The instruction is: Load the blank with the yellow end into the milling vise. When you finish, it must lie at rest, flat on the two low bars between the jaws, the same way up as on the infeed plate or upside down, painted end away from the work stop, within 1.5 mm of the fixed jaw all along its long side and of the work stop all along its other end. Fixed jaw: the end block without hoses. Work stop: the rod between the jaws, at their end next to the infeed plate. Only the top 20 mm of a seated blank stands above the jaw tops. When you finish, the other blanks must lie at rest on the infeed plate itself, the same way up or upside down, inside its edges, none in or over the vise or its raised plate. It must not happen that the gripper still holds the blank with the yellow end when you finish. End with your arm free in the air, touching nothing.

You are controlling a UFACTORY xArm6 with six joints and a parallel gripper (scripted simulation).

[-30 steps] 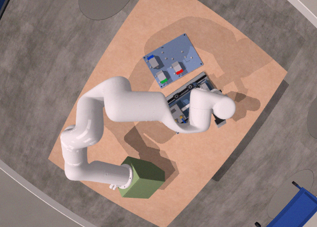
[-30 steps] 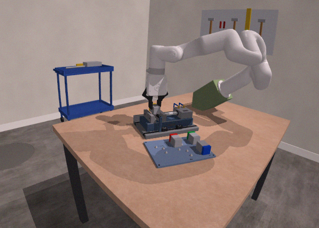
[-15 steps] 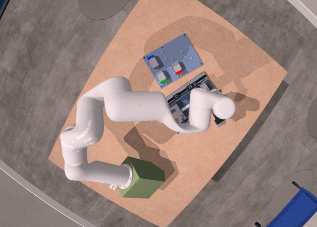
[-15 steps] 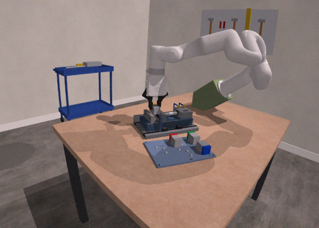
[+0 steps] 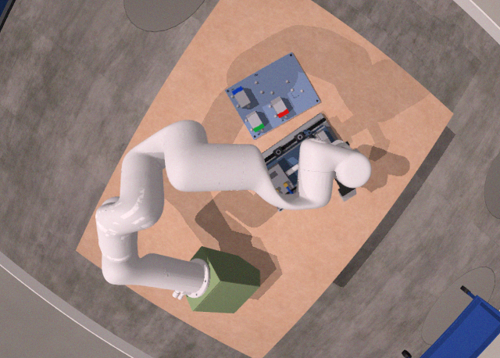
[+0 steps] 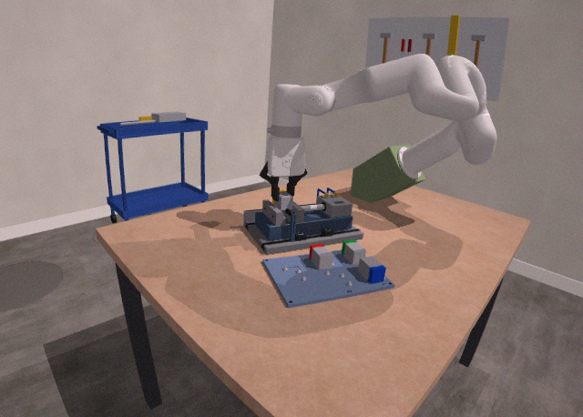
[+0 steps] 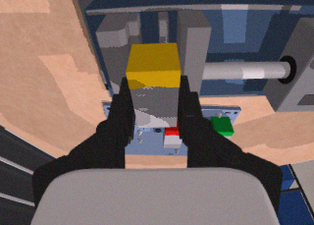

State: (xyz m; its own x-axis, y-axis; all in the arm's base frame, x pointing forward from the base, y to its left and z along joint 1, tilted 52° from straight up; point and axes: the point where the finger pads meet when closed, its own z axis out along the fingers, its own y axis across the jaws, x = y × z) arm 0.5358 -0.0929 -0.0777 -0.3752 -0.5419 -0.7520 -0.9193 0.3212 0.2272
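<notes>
Now: the yellow-ended blank 2 cm below my hand. From my hand the other things lie so: hosed block 15 cm behind, 7 cm to the left, 5 cm below; then fixed jaw 5 cm below, 3 cm ahead, 1 cm to the right; then moving jaw 5 cm below, 3 cm behind, 2 cm to the left.
</notes>
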